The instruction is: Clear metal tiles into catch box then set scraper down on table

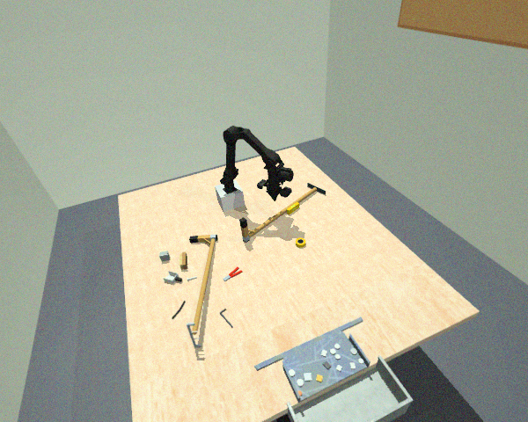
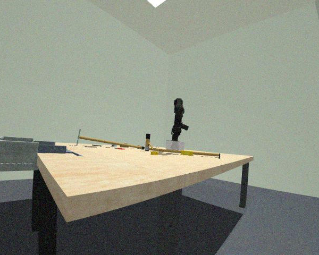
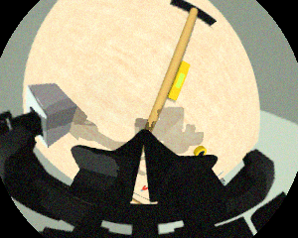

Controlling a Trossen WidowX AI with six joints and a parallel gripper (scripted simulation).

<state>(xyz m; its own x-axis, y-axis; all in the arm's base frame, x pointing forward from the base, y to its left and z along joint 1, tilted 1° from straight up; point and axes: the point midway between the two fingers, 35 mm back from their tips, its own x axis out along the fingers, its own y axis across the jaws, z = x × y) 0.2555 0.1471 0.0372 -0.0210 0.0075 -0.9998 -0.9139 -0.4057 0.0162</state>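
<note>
Now: gripper tip 4 cm to the right of the long scraper, 4 cm above it and 1 cm short of it. From my gripper tip the other things lie so: yellow spirit level 10 cm to the left, 8 cm below, 3 cm ahead; then yellow tape roll 26 cm ahead, 10 cm below, 2 cm to the right; then wooden block 56 cm to the right, 9 cm below, 2 cm ahead.
</note>
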